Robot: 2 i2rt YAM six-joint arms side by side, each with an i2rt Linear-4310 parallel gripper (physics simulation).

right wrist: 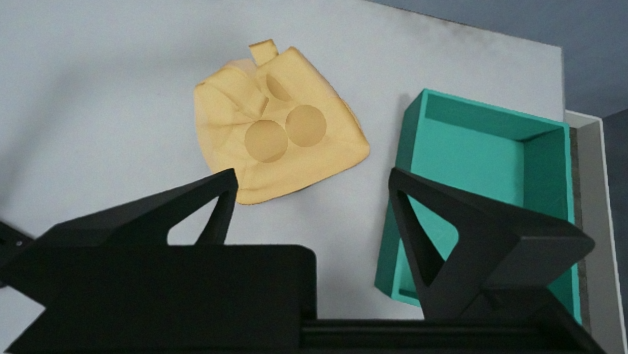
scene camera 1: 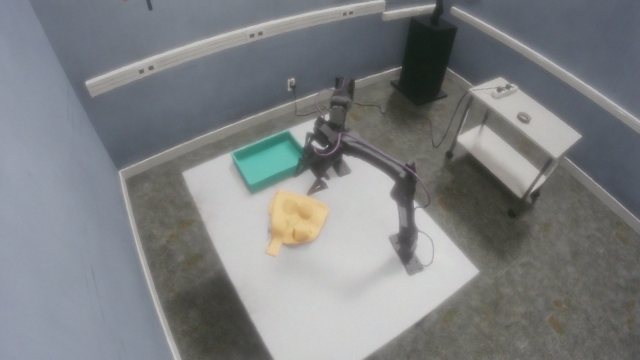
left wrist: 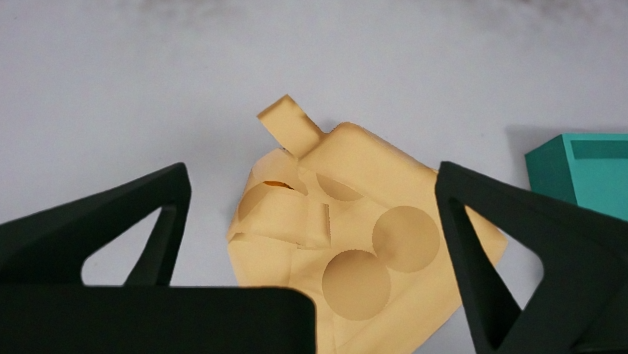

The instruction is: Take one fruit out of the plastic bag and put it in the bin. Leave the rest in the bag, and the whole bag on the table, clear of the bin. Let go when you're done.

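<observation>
The yellow-orange plastic bag (scene camera 1: 286, 235) (left wrist: 350, 150) (right wrist: 280, 175) lies on the table with round fruit bulges. An orange sliver of fruit (left wrist: 279, 184) shows through a slit in the left wrist view; the other fruits are covered. The teal bin (scene camera 1: 275, 181) (left wrist: 550, 170) (right wrist: 407, 130) stands apart from the bag; no fruit shows in its visible part. My left gripper (scene camera 1: 305, 184) (left wrist: 312, 175) is open and empty, above the table between bag and bin in the scene view, with the bag below it. My right gripper (right wrist: 313, 176) is open and empty; in the scene view the left one largely hides it.
The white table (scene camera 1: 350, 280) carries both arms. The two grippers are close together near the bin's right side in the scene view. A white trolley (scene camera 1: 565, 134) and a black cabinet (scene camera 1: 427, 60) stand on the floor beyond the table.
</observation>
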